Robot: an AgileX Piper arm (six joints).
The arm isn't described. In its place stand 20 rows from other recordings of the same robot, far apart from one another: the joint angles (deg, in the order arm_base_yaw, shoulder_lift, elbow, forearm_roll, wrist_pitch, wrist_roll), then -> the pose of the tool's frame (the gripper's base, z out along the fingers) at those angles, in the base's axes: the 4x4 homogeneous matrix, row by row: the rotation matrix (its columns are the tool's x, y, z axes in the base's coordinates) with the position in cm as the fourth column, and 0 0 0 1 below.
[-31.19 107.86 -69.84 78.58 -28.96 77.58] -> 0.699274 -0.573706 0.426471 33.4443; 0.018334 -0.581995 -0.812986 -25.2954; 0.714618 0.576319 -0.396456 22.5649; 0 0 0 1
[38.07 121.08 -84.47 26.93 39.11 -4.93] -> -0.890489 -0.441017 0.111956 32.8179; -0.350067 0.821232 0.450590 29.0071; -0.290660 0.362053 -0.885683 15.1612; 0 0 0 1
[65.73 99.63 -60.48 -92.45 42.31 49.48] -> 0.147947 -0.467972 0.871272 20.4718; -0.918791 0.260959 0.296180 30.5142; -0.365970 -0.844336 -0.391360 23.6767; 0 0 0 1
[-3.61 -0.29 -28.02 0.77 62.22 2.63] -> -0.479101 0.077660 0.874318 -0.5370; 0.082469 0.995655 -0.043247 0.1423; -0.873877 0.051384 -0.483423 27.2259; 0 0 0 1
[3.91 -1.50 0.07 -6.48 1.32 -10.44] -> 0.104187 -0.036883 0.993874 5.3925; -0.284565 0.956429 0.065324 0.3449; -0.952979 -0.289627 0.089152 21.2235; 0 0 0 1
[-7.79 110.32 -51.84 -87.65 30.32 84.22] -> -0.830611 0.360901 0.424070 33.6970; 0.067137 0.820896 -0.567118 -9.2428; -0.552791 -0.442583 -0.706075 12.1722; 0 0 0 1
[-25.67 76.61 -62.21 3.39 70.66 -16.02] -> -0.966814 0.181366 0.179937 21.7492; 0.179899 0.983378 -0.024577 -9.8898; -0.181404 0.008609 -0.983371 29.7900; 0 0 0 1
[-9.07 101.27 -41.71 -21.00 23.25 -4.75] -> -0.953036 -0.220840 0.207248 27.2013; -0.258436 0.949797 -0.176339 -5.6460; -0.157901 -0.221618 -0.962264 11.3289; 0 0 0 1
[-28.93 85.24 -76.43 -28.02 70.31 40.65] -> -0.434670 0.900025 0.031886 23.6326; 0.760108 0.385625 -0.523000 -17.6610; -0.483010 -0.203096 -0.851736 33.5382; 0 0 0 1
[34.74 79.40 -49.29 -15.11 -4.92 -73.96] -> 0.581942 -0.295968 0.757461 25.1674; -0.812880 -0.184369 0.552480 17.7003; -0.023864 -0.937236 -0.347878 28.9513; 0 0 0 1
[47.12 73.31 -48.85 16.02 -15.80 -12.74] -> -0.082419 -0.676583 0.731740 20.2431; -0.019619 0.735197 0.677570 20.7945; -0.996405 0.041489 -0.073868 33.5049; 0 0 0 1
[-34.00 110.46 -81.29 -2.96 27.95 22.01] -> -0.427257 0.756147 0.495674 35.4055; 0.688626 0.627408 -0.363531 -24.1470; -0.585872 0.186013 -0.788767 21.9684; 0 0 0 1
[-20.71 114.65 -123.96 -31.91 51.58 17.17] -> -0.548276 0.611481 0.570512 41.7110; 0.139677 0.739562 -0.658437 -19.7986; -0.824550 -0.281318 -0.490894 40.2154; 0 0 0 1
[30.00 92.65 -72.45 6.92 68.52 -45.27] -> -0.287737 -0.956867 0.040160 26.2917; -0.944632 0.290464 0.152646 16.3576; -0.157727 0.005985 -0.987465 26.8911; 0 0 0 1
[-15.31 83.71 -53.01 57.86 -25.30 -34.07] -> 0.031304 0.618359 0.785272 30.5756; 0.339905 0.732245 -0.590154 -11.7844; -0.939939 0.285393 -0.187261 30.1947; 0 0 0 1
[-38.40 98.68 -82.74 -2.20 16.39 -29.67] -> -0.636871 0.344951 0.689495 32.2269; -0.167217 0.811229 -0.560309 -25.6685; -0.752618 -0.472140 -0.458966 32.8555; 0 0 0 1
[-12.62 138.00 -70.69 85.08 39.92 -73.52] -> -0.894831 0.076123 0.439867 40.2727; 0.338200 0.758754 0.556699 -3.0546; -0.291373 0.646914 -0.704701 0.7313; 0 0 0 1
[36.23 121.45 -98.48 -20.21 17.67 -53.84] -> 0.363273 -0.588661 0.722158 40.9015; -0.913878 -0.074329 0.399127 28.7853; -0.181273 -0.804956 -0.564966 23.5891; 0 0 0 1
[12.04 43.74 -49.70 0.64 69.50 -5.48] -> -0.811158 -0.289445 0.508177 10.9490; -0.266668 0.956403 0.119085 2.4326; -0.520490 -0.038918 -0.852980 33.7769; 0 0 0 1
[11.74 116.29 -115.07 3.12 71.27 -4.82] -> -0.887520 -0.282252 0.364201 43.3057; -0.252349 0.959088 0.128334 9.4788; -0.385523 0.021993 -0.922436 31.3597; 0 0 0 1
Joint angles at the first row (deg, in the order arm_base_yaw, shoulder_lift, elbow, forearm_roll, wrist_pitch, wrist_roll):
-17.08, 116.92, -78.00, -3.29, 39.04, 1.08
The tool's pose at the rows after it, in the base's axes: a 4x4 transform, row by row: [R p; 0 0 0 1], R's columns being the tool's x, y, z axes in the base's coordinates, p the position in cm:
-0.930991 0.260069 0.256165 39.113; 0.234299 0.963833 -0.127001 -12.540; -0.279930 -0.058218 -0.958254 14.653; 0 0 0 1
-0.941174 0.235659 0.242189 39.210; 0.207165 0.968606 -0.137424 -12.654; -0.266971 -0.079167 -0.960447 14.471; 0 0 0 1
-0.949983 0.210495 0.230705 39.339; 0.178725 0.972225 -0.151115 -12.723; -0.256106 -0.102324 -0.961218 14.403; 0 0 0 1
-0.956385 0.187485 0.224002 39.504; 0.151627 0.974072 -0.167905 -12.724; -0.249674 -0.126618 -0.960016 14.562; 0 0 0 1
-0.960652 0.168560 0.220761 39.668; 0.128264 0.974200 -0.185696 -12.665; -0.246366 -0.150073 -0.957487 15.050; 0 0 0 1
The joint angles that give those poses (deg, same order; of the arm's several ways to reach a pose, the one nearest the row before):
-17.20, 117.53, -78.57, -4.09, 39.70, 0.20
-17.13, 118.08, -79.11, -5.32, 40.34, -0.49
-16.95, 118.51, -79.71, -6.77, 41.00, -0.98
-16.64, 118.67, -80.38, -8.36, 41.71, -1.16
-16.25, 118.45, -81.19, -9.88, 42.75, -1.14

